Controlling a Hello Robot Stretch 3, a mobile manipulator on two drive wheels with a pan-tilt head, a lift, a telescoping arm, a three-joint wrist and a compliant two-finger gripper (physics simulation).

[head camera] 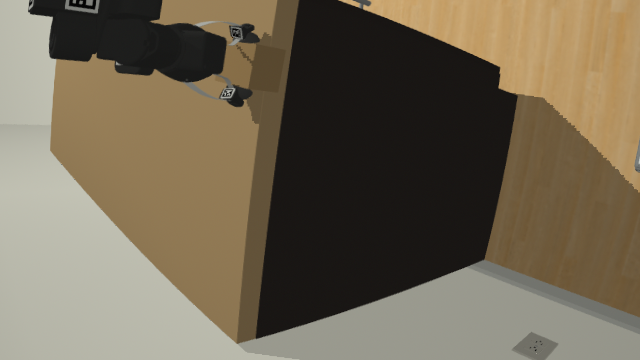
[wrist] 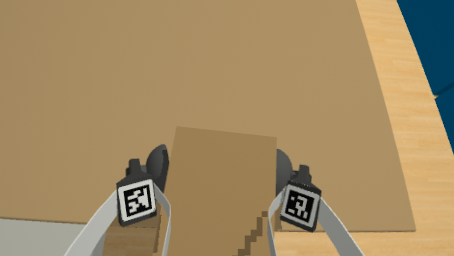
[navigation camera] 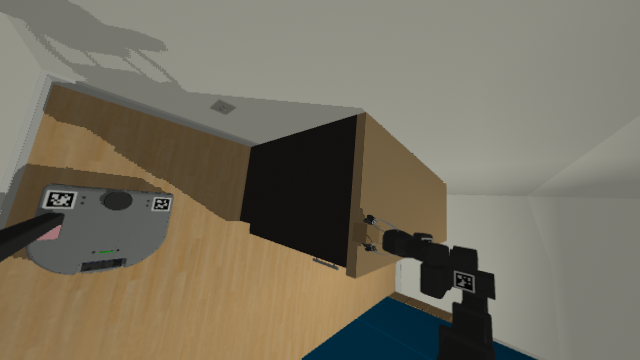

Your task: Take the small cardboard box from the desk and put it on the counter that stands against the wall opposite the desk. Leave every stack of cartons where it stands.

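Seen in the pictures: gripper, between the fingertips: [wrist: 218,166]; robot's base, origin of its link: [navigation camera: 118,199].
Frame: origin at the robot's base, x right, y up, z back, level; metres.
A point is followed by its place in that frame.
The small cardboard box [head camera: 267,68] {x 0.532, y 0.935, z 0.020 m} [navigation camera: 359,233] {x 0.532, y 0.935, z 0.022 m} [wrist: 225,200] {x 0.582, y 0.960, z 0.026 m} is between the two fingertips of my gripper [head camera: 249,65] {x 0.612, y 0.914, z 0.023 m} [navigation camera: 370,234] {x 0.612, y 0.914, z 0.023 m} [wrist: 218,166] {x 0.612, y 0.914, z 0.023 m}. In the wrist view both pads lie against its sides, so the gripper is shut on it. The box is at the near edge of the brown-topped, black-sided counter [head camera: 165,175] {x 0.879, y 0.910, z -0.203 m} [navigation camera: 400,180] {x 0.961, y 0.910, z -0.221 m} [wrist: 225,60] {x 0.715, y 0.910, z 0.026 m}, close to one end. Its side face overlaps the counter's front edge in the head view. Its underside is hidden, so I cannot tell whether it touches the top. The desk and carton stacks cannot be made out.
The counter stands against a pale wall [head camera: 100,280] {x 0.909, y 1.042, z -0.434 m} [navigation camera: 300,50] {x 0.243, y 0.901, z -0.441 m}. A grey handle [navigation camera: 326,263] sticks out at its end. My grey base [navigation camera: 105,225] {x -0.018, y 0.160, z 0.091 m} stands on the wooden floor [navigation camera: 215,300] {x 0.492, y 0.000, z 0.572 m}. A dark blue surface [navigation camera: 385,330] {x 2.289, y 0.332, z 1.291 m} [wrist: 435,40] {x 1.585, y 0.138, z 1.279 m} lies past the counter's end.
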